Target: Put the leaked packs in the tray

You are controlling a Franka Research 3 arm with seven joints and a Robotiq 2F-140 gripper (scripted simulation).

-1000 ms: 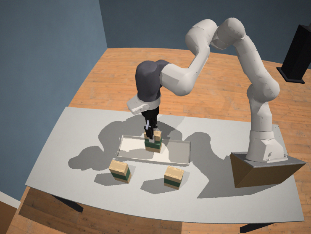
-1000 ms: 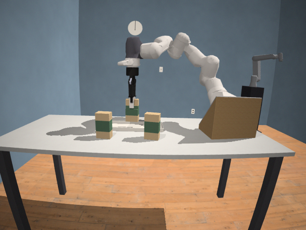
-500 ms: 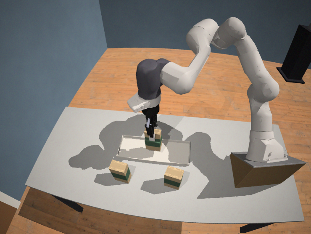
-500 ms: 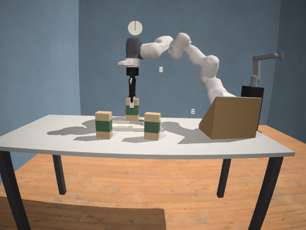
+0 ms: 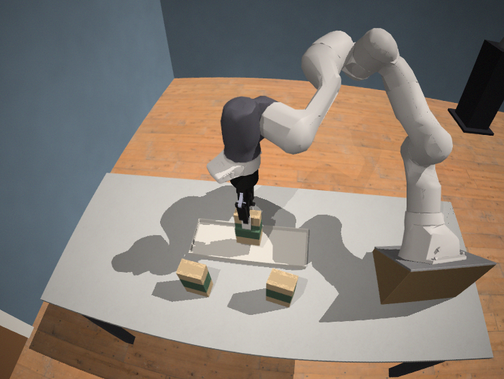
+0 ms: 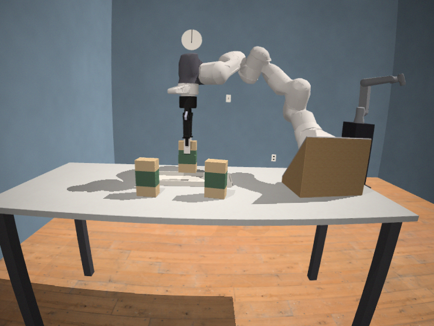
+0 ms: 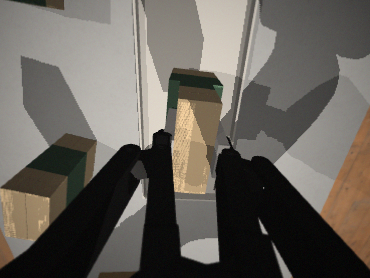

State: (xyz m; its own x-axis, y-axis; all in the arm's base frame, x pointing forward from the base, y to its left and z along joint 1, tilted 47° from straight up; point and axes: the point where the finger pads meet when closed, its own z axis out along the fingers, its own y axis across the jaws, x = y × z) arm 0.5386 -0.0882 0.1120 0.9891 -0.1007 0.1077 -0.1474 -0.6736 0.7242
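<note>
My hand is 16 cm above the tray.
</note>
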